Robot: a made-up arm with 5 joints.
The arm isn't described. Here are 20 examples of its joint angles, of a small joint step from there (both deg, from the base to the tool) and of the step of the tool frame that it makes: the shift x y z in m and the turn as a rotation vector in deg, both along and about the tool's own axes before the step.
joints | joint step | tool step
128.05 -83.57 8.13 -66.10 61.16 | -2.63 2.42 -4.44 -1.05 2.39 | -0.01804 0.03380 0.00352 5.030 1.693 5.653
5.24 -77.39 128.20 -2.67 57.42 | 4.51 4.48 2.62 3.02 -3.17 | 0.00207 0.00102 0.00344 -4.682 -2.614 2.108
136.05 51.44 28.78 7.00 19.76 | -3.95 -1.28 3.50 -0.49 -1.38 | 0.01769 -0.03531 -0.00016 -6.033 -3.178 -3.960
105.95 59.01 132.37 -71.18 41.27 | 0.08 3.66 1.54 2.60 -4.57 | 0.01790 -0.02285 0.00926 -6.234 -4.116 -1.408
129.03 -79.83 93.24 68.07 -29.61 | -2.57 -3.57 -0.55 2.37 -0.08 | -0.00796 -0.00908 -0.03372 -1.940 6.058 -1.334
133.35 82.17 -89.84 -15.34 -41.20 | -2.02 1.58 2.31 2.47 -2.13 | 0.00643 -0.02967 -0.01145 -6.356 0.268 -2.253
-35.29 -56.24 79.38 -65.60 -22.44 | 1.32 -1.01 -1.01 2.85 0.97 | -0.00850 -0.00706 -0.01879 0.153 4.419 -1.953
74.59 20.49 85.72 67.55 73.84 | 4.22 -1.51 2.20 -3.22 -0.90 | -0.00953 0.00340 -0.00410 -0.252 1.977 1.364
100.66 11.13 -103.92 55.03 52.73 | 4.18 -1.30 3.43 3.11 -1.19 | 0.00616 -0.01327 -0.00573 -1.621 -0.070 -2.308
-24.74 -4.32 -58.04 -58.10 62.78 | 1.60 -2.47 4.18 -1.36 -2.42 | -0.00035 -0.00768 -0.00429 -5.651 -1.647 1.791
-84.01 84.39 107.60 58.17 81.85 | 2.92 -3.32 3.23 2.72 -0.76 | 0.02883 -0.00776 0.04031 3.766 -5.162 -4.282
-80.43 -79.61 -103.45 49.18 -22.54 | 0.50 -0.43 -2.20 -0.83 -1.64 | -0.00156 0.00798 0.00380 0.396 -0.782 1.813
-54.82 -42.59 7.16 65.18 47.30 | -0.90 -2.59 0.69 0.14 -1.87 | 0.00513 0.00021 0.01613 1.443 -1.831 -0.146
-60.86 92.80 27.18 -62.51 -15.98 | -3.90 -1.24 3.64 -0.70 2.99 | -0.02112 0.00289 -0.02404 -1.410 4.690 1.828
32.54 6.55 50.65 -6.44 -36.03 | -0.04 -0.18 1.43 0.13 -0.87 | 0.00405 -0.00742 0.00225 -1.987 -1.202 -0.446
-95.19 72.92 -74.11 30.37 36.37 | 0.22 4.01 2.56 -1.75 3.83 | 0.00395 -0.00349 -0.00683 0.776 1.211 -1.677
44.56 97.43 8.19 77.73 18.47 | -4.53 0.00 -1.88 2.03 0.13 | 0.00619 -0.01929 -0.02843 -2.976 4.705 -4.106
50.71 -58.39 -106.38 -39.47 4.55 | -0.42 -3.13 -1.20 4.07 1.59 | -0.00673 0.00848 -0.00702 1.671 2.732 0.047
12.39 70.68 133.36 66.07 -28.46 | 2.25 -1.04 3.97 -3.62 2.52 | 0.00664 -0.00365 0.00428 3.088 -0.102 -2.254
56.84 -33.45 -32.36 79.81 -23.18 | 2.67 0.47 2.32 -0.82 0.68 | -0.00200 0.00140 -0.00484 0.398 1.120 -0.095
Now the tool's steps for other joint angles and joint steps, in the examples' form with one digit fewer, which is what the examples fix.
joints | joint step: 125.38 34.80 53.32 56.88 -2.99 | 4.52 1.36 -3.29 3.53 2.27
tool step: -0.0308 0.0264 -0.0193 2.34 6.78 4.83
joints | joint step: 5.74 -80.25 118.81 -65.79 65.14 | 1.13 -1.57 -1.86 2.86 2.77
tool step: 0.0007 0.0084 0.0048 5.78 1.72 -2.08
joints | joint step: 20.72 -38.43 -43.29 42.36 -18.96 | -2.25 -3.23 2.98 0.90 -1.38
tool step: 0.0158 -0.0237 0.0245 -0.14 -4.79 -3.97
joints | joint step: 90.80 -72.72 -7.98 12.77 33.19 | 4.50 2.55 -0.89 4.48 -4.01
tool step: 0.0109 -0.0451 -0.0230 -3.83 3.52 -8.17
